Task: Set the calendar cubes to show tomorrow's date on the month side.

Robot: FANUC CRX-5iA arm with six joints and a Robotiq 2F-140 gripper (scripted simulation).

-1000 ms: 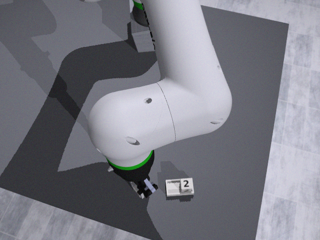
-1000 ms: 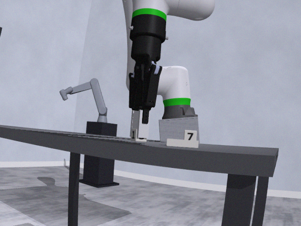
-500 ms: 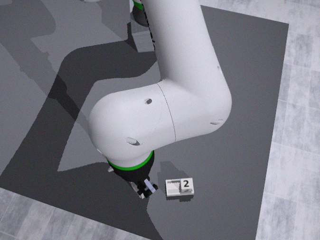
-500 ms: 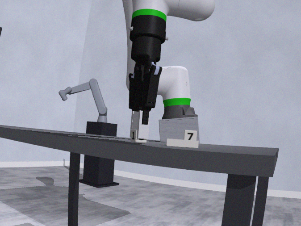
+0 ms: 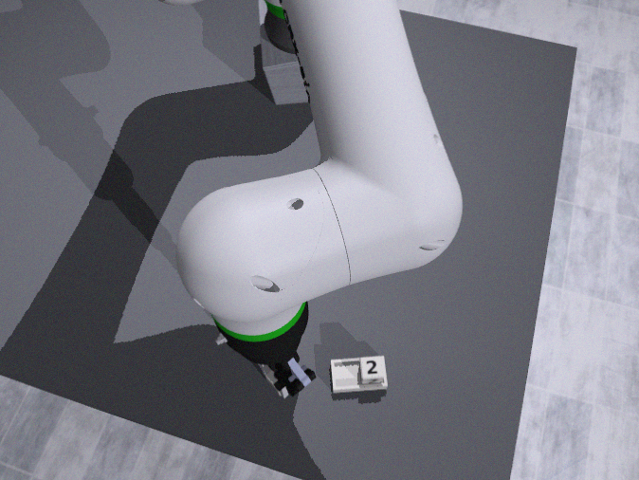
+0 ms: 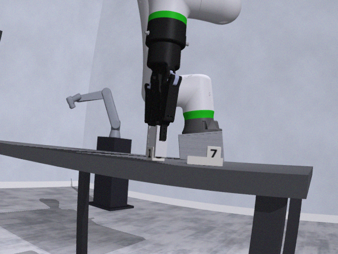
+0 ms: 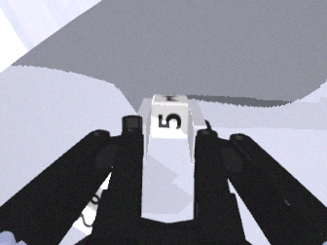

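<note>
The cube lies 30 mm below my hand. Also, from my hand: tray 100 mm to the left, 50 mm behind, 30 mm below.
</note>
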